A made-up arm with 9 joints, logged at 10 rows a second.
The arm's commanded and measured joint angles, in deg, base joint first. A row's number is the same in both.
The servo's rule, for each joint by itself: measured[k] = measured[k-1] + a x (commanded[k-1-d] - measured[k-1]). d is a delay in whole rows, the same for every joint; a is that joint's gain. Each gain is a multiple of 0.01, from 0.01 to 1. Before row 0 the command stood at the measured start. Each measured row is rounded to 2 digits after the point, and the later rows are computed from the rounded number. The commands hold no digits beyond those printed.
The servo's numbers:
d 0
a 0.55 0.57 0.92 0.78 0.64 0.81 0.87 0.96 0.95
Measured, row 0: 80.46 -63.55 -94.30 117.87 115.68 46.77 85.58 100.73 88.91
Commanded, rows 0 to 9: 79.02 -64.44 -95.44 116.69 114.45 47.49 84.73 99.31 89.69; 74.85 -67.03 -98.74 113.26 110.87 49.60 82.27 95.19 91.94; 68.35 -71.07 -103.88 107.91 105.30 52.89 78.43 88.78 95.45; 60.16 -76.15 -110.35 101.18 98.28 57.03 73.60 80.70 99.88; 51.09 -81.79 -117.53 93.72 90.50 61.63 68.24 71.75 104.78; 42.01 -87.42 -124.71 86.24 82.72 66.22 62.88 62.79 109.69; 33.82 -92.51 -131.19 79.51 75.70 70.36 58.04 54.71 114.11; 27.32 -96.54 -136.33 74.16 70.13 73.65 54.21 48.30 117.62; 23.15 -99.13 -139.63 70.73 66.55 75.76 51.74 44.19 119.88; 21.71 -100.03 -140.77 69.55 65.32 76.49 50.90 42.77 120.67
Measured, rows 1 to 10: 79.67 -64.06 -95.35 116.95 114.89 47.35 84.84 99.37 89.65; 77.02 -65.75 -98.47 114.07 112.32 49.17 82.60 95.36 91.83; 72.25 -68.78 -103.45 109.27 107.83 52.18 78.97 89.04 95.27; 65.60 -72.98 -109.80 102.96 101.72 56.11 74.30 81.03 99.65; 57.62 -78.00 -116.91 95.75 94.54 60.58 69.03 72.12 104.52; 49.03 -83.37 -124.09 88.33 86.98 65.15 63.68 63.16 109.43; 40.66 -88.58 -130.62 81.45 79.76 69.37 58.77 55.05 113.88; 33.32 -93.12 -135.87 75.76 73.60 72.84 54.80 48.57 117.43; 27.73 -96.55 -139.33 71.84 69.09 75.21 52.14 44.37 119.76; 24.42 -98.53 -140.65 70.05 66.68 76.25 51.06 42.83 120.62
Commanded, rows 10 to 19: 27.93 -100.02 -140.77 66.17 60.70 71.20 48.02 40.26 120.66; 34.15 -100.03 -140.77 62.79 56.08 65.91 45.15 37.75 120.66; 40.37 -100.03 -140.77 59.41 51.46 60.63 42.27 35.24 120.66; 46.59 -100.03 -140.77 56.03 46.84 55.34 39.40 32.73 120.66; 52.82 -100.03 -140.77 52.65 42.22 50.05 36.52 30.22 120.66; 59.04 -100.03 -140.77 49.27 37.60 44.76 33.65 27.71 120.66; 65.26 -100.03 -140.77 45.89 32.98 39.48 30.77 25.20 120.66; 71.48 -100.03 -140.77 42.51 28.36 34.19 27.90 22.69 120.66; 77.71 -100.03 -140.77 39.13 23.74 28.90 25.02 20.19 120.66; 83.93 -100.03 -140.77 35.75 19.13 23.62 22.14 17.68 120.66
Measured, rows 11 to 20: 26.35 -99.38 -140.76 67.02 62.85 72.16 48.42 40.36 120.66; 30.64 -99.75 -140.77 63.72 58.52 67.10 45.58 37.85 120.66; 35.99 -99.91 -140.77 60.36 54.00 61.86 42.70 35.34 120.66; 41.82 -99.98 -140.77 56.98 49.42 56.58 39.83 32.83 120.66; 47.87 -100.01 -140.77 53.60 44.81 51.29 36.95 30.32 120.66; 54.01 -100.02 -140.77 50.22 40.20 46.00 34.08 27.81 120.66; 60.20 -100.03 -140.77 46.84 35.58 40.72 31.20 25.30 120.66; 66.40 -100.03 -140.77 43.46 30.96 35.43 28.33 22.79 120.66; 72.62 -100.03 -140.77 40.08 26.34 30.14 25.45 20.29 120.66; 78.84 -100.03 -140.77 36.70 21.73 24.86 22.57 17.78 120.66
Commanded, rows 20 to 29: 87.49 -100.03 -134.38 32.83 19.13 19.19 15.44 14.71 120.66; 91.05 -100.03 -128.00 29.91 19.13 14.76 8.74 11.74 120.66; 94.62 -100.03 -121.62 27.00 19.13 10.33 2.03 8.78 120.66; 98.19 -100.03 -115.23 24.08 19.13 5.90 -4.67 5.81 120.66; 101.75 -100.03 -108.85 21.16 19.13 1.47 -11.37 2.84 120.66; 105.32 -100.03 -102.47 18.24 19.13 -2.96 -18.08 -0.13 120.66; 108.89 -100.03 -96.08 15.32 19.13 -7.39 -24.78 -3.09 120.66; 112.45 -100.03 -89.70 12.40 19.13 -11.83 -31.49 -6.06 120.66; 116.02 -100.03 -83.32 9.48 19.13 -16.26 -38.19 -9.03 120.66; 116.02 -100.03 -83.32 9.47 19.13 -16.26 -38.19 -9.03 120.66
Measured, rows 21 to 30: 83.60 -100.03 -134.89 33.68 20.07 20.27 16.37 14.83 120.66; 87.70 -100.03 -128.55 30.74 19.47 15.81 9.73 11.86 120.66; 91.51 -100.03 -122.17 27.82 19.25 11.37 3.03 8.90 120.66; 95.18 -100.03 -115.79 24.90 19.17 6.94 -3.67 5.93 120.66; 98.79 -100.03 -109.41 21.98 19.14 2.51 -10.37 2.96 120.66; 102.38 -100.03 -103.03 19.06 19.13 -1.92 -17.08 -0.01 120.66; 105.96 -100.03 -96.64 16.14 19.13 -6.35 -23.78 -2.97 120.66; 109.53 -100.03 -90.26 13.22 19.13 -10.79 -30.49 -5.94 120.66; 113.10 -100.03 -83.88 10.30 19.13 -15.22 -37.19 -8.91 120.66; 114.71 -100.03 -83.36 9.65 19.13 -16.06 -38.06 -9.03 120.66
